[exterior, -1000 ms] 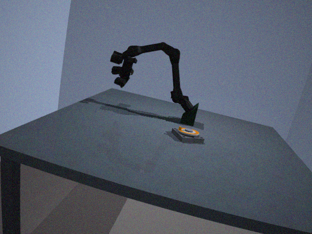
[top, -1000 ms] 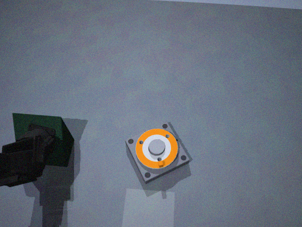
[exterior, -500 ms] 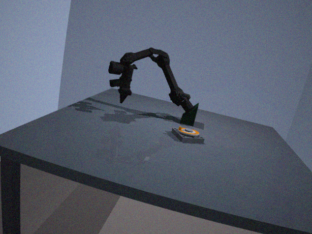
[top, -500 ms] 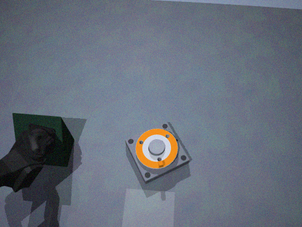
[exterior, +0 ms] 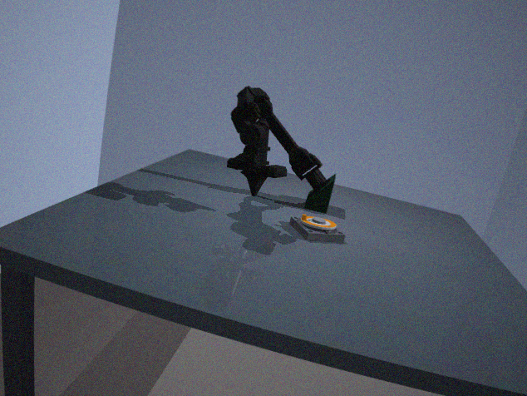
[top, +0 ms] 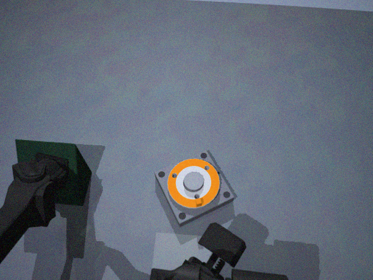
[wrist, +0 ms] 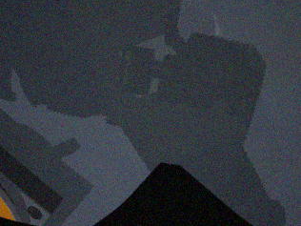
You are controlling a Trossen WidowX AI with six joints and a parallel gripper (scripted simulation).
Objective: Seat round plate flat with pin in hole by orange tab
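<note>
Right now the round plate is 30 mm behind my gripper tip, 180 mm to the left of it and 30 mm below it. Also, from my gripper tip: grey square base (40 mm behind, 200 mm to the left, 40 mm below).
</note>
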